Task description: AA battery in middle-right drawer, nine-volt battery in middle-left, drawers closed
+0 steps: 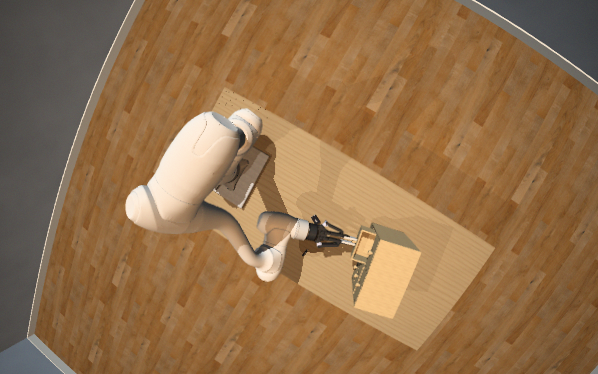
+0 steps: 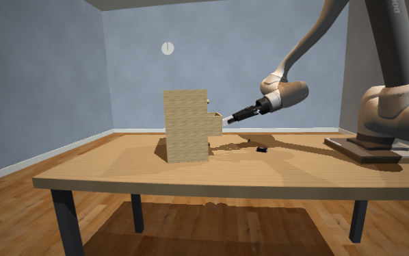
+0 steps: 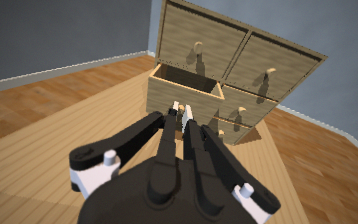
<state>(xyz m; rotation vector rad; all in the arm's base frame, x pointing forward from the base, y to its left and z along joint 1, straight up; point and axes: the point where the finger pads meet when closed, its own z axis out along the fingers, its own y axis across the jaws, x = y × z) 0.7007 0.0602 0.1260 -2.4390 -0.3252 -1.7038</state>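
Now: the black nine-volt battery 18 cm behind my hand, 15 cm below it and 3 cm to the right of it. Also, from my hand: black AA battery (22 cm to the right, 15 cm below, 12 cm behind); orange AA battery (20 cm ahead, 8 cm to the right, 4 cm below).
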